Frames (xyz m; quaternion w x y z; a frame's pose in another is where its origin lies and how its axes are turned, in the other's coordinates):
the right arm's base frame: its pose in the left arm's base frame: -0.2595 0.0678 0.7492 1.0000 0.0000 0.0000 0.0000
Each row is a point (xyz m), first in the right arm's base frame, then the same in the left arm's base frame.
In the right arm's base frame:
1: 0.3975 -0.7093 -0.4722
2: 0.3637 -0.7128 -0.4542
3: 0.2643 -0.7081 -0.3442
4: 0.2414 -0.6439 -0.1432
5: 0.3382 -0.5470 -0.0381
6: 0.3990 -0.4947 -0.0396
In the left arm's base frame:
1: 0.1380 -0.6415 0.2770
2: 0.1042 -0.6450 0.2950
3: 0.0048 -0.6403 0.4050
4: -0.0181 -0.5761 0.6060
5: 0.0787 -0.4792 0.7111
6: 0.1395 -0.4269 0.7096

